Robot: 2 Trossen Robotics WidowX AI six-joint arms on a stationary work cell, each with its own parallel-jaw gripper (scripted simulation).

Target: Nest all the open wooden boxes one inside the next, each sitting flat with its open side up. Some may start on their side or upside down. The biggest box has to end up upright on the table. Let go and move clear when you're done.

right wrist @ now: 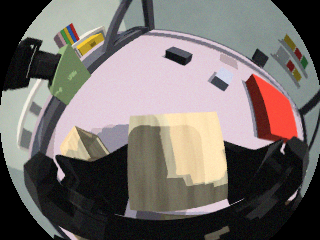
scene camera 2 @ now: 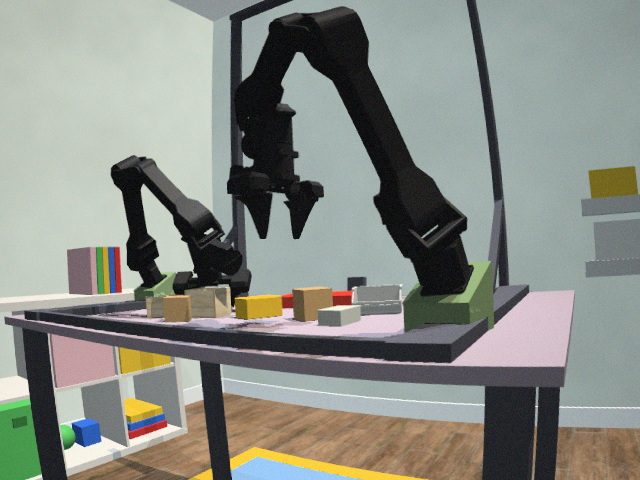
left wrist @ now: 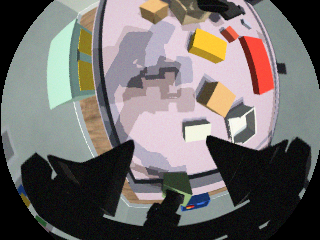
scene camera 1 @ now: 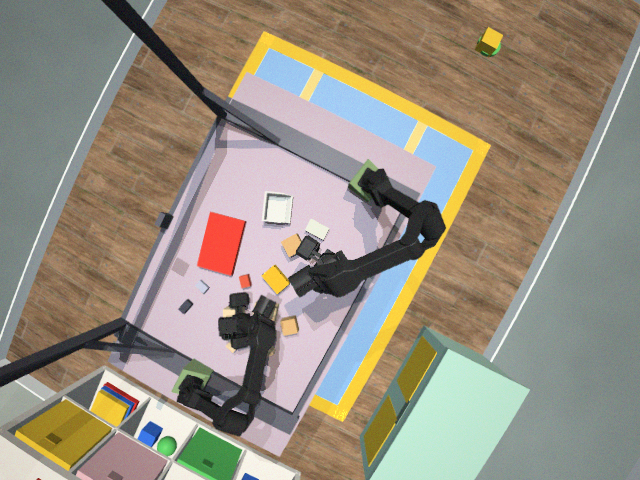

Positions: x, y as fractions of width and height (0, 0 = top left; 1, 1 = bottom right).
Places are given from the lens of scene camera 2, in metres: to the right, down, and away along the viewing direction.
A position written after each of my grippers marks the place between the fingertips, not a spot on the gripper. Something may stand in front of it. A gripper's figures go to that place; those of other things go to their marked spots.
my left gripper (scene camera 2: 0.44, 0.50): -0.07, 0.00, 0.78
my right gripper (scene camera 2: 0.34, 0.64): -0.25, 0.17, 1.15
